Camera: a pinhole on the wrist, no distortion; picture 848 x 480 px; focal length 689.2 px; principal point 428.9 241.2 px. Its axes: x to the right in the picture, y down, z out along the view. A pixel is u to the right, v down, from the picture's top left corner.
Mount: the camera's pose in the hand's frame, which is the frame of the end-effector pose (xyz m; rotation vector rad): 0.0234 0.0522 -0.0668 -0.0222 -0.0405 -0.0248
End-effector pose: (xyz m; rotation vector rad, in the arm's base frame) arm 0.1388 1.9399 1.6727 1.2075 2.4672 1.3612
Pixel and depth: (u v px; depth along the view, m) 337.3 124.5 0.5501
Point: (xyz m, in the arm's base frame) 0.3715 2.2120 1.3409
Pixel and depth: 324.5 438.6 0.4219
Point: 0.4299 2.1972 1.5831
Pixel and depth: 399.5 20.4 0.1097
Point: 0.1592 1.9843 1.6650
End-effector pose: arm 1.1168 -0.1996 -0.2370 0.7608 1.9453 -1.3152
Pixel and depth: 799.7 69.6 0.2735
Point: 1.0526 -0.3892 -0.4123
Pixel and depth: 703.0 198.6 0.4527
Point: 1.1051 -0.5412 -0.5068
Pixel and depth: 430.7 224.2 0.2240
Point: 1.1785 -0.3290 -0.3208
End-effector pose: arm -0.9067 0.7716 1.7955 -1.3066 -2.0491 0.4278
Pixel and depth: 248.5 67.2 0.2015
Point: -0.9819 0.7502 1.6804
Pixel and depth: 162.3 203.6 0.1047
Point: -0.8917 0.7775 1.7323
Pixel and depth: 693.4 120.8 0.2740
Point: -1.0787 0.8945 1.6776
